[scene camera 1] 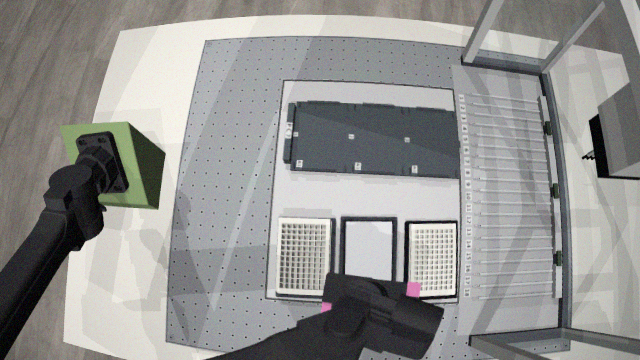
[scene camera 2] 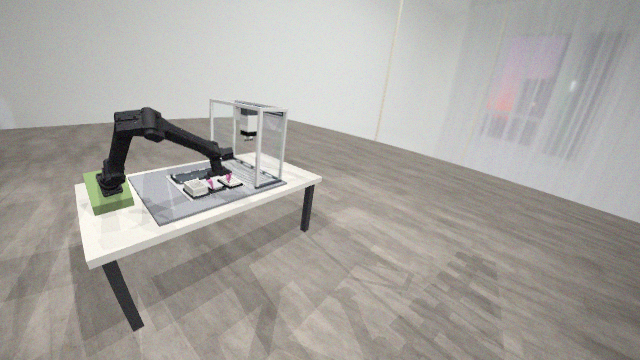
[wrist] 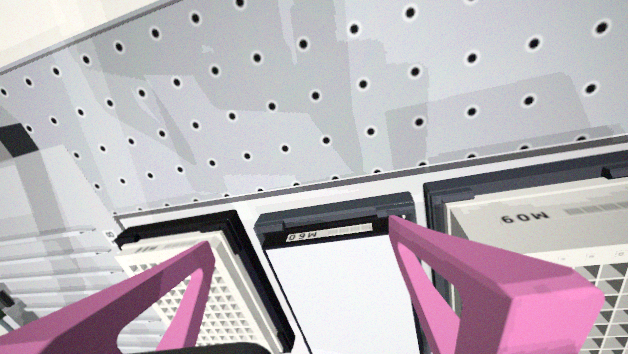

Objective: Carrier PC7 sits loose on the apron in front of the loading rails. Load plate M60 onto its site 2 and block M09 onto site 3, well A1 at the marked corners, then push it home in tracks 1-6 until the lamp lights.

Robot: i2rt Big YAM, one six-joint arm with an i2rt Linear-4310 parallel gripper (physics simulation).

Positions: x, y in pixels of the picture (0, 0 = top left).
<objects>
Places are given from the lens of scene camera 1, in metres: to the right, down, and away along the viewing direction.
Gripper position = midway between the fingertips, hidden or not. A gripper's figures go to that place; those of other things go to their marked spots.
gripper (scene camera 1: 375, 298): 0.09, 0.19, 0.61
white plate in black frame (scene camera 1: 367, 244): 0.08, 0.11, 0.65
dark carrier (scene camera 1: 321, 136): 0.00, -0.08, 0.72
</objects>
